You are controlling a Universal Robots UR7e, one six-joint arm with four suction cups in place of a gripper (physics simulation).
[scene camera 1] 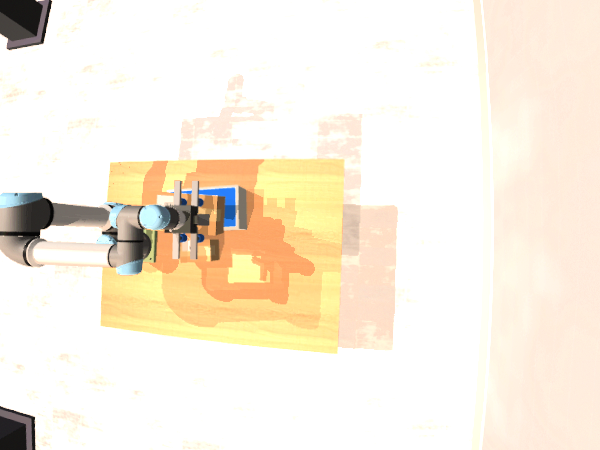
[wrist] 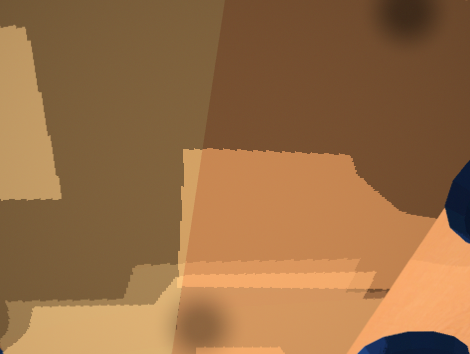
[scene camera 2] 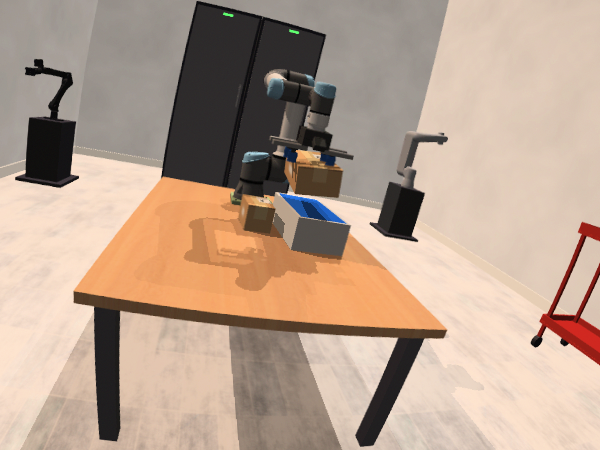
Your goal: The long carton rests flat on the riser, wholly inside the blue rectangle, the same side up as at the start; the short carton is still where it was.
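Frame: origin at the arm's base, x ahead, y left, z up, level; millimetres.
Where they show: end effector, tool point: [wrist: 195,265] [scene camera 2: 308,162].
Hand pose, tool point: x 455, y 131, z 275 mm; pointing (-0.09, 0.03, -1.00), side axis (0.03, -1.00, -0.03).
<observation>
After its pixels a point has its place.
The long carton [scene camera 1: 220,215] @[x 555, y 158, z 233 mm] [scene camera 2: 318,181] @[x 553, y 157, z 228 mm] [wrist: 280,200] @[x 482, y 115, z 276 mm] hangs level under my suction gripper [scene camera 1: 191,220] @[x 455, y 131, z 275 mm] [scene camera 2: 309,157] @[x 455, y 131, z 275 mm], whose blue cups are on its top face. In the scene camera 2 view a gap shows between the carton and the white-grey riser [scene camera 1: 242,207] @[x 578, y 213, z 43 mm] [scene camera 2: 320,237] @[x 579, y 206, z 41 mm]. In the scene camera 1 view the carton covers the left part of the blue rectangle [scene camera 1: 230,200] @[x 540, y 237, z 101 mm] [scene camera 2: 330,216] @[x 493, y 254, z 101 mm], and the right part shows. The short carton [scene camera 1: 214,250] @[x 449, y 4, z 40 mm] [scene camera 2: 258,217] @[x 447, y -1, z 37 mm] stands on the table beside the riser, apart from my cups. The carton's underside is hidden.
The wooden table [scene camera 1: 290,335] @[x 826, y -384, z -20 mm] [scene camera 2: 125,272] @[x 929, y -368, z -19 mm] carries the riser and the short carton. My arm's base stands at the table's far end in the scene camera 2 view. A black cabinet [scene camera 2: 210,95] stands behind, and a red cart [scene camera 2: 575,330] stands at the right.
</observation>
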